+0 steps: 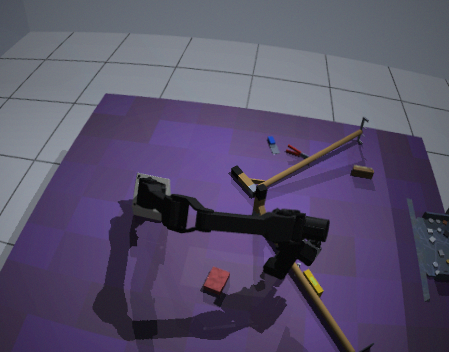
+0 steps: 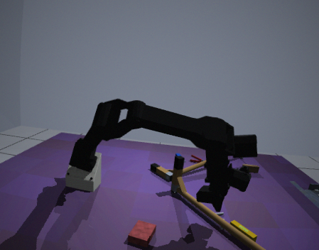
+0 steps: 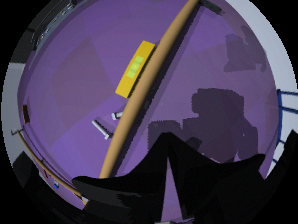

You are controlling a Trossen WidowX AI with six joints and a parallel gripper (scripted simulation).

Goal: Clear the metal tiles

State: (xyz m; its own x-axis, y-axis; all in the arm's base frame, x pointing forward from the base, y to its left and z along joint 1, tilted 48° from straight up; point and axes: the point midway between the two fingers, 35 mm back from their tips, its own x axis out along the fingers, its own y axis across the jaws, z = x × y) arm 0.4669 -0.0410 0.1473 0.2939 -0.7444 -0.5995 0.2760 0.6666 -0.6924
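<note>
My gripper tip is now 5 cm short of the long scraper, 2 cm to the right of it and 2 cm above it. Also, from my gripper tip: red block: 20 cm behind, 7 cm to the right, 7 cm below; yellow block: 9 cm ahead, 6 cm below, 1 cm to the left; brown block: 57 cm to the left, 21 cm ahead, 7 cm below.
</note>
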